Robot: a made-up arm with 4 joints. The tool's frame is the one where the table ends. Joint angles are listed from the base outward.
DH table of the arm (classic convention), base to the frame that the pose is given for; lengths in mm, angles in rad. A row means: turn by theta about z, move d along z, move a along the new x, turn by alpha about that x. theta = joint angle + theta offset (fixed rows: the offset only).
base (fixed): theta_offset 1.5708  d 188.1  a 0  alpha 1.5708
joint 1: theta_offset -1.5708  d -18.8  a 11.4  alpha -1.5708
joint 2: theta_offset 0  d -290.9  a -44.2  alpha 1.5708
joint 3: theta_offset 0  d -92.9  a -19.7  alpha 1.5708
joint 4: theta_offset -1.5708  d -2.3  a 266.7  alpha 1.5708
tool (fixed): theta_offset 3.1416  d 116.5  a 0  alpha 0
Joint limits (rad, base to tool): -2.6..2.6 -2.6..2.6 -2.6..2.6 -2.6..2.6
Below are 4 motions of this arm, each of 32 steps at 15 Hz.
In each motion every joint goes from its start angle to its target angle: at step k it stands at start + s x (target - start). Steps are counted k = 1, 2, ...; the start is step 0. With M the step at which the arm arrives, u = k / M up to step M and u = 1 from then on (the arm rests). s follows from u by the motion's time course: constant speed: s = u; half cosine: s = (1 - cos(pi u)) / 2; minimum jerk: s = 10 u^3 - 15 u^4 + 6 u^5.
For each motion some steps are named. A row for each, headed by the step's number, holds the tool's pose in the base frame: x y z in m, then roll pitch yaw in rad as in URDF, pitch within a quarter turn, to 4 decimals.
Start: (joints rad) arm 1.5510 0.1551 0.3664 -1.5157
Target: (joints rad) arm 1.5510 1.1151 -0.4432 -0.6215
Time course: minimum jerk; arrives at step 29
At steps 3, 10, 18, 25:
3: 0.0398 -0.3105 -0.1975 1.5966 -0.3383 1.6664
10: 0.0626 -0.3359 -0.1497 1.6201 -0.1567 1.6812
18: 0.1161 -0.3467 -0.0301 1.4345 0.1837 1.7071
25: 0.1315 -0.3363 0.0185 1.2242 0.2692 1.6916

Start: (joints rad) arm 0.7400 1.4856 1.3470 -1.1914
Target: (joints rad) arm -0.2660 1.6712 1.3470 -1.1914
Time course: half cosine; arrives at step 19
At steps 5, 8, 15, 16, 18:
5: 0.0918 -0.5397 -0.0702 2.9719 -0.1762 1.7602
8: 0.0953 -0.5811 0.0479 3.0493 0.0300 1.7728
15: 0.1029 -0.5757 0.3443 -3.0113 0.5147 1.8446
16: 0.1036 -0.5682 0.3692 -2.9876 0.5561 1.8552
18: 0.1043 -0.5580 0.3983 -2.9580 0.6048 1.8691

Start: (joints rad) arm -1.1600 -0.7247 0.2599 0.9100
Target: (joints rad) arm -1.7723 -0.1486 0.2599 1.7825
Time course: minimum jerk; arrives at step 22
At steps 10, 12, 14, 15, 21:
10: -0.1991 -0.3090 0.3793 -1.5226 -0.4021 1.7576
12: -0.1826 -0.2782 0.4042 -1.5437 -0.3082 1.8064
14: -0.1659 -0.2474 0.4249 -1.5548 -0.2173 1.8516
15: -0.1583 -0.2335 0.4330 -1.5570 -0.1771 1.8713
21: -0.1366 -0.1943 0.4527 -1.5545 -0.0659 1.9264

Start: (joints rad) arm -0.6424 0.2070 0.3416 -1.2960
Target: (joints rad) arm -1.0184 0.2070 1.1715 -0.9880
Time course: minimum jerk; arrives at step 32
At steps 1, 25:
1: -0.0019 -0.1176 0.6852 -1.2614 1.2483 -1.3180
25: -0.1142 -0.1463 0.7682 0.2487 1.1118 0.0375

